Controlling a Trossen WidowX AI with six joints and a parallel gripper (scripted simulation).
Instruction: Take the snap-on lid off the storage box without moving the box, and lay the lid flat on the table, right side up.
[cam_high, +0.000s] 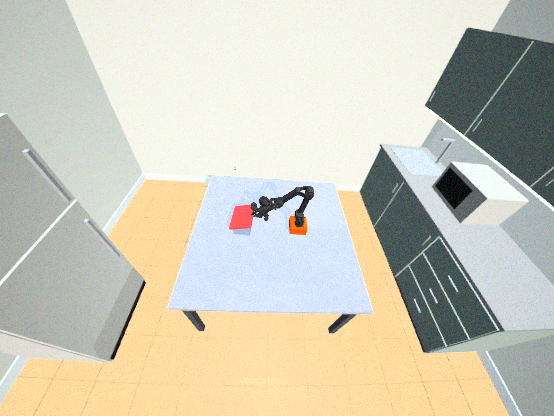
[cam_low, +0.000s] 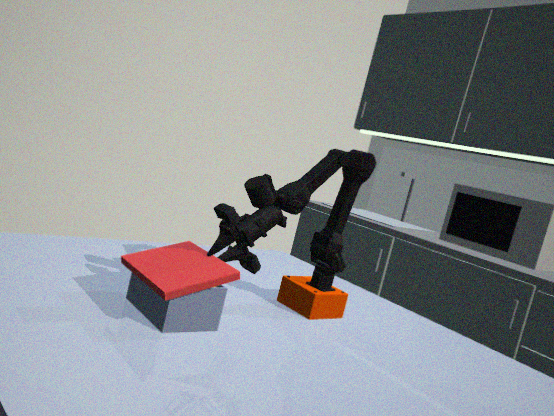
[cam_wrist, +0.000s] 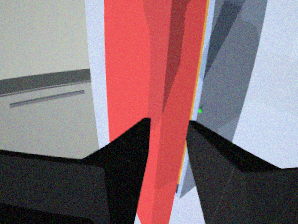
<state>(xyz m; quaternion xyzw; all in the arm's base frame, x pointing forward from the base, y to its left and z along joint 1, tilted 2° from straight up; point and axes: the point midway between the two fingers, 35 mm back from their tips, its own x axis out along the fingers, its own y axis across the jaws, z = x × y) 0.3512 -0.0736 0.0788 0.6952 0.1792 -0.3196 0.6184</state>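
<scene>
My gripper tip is now 7 cm short of the red lid, 2 cm to the left of it and 2 cm above it. From my gripper tip the other things lie so: grey storage box: 7 cm ahead, 2 cm to the right, 8 cm below.
</scene>
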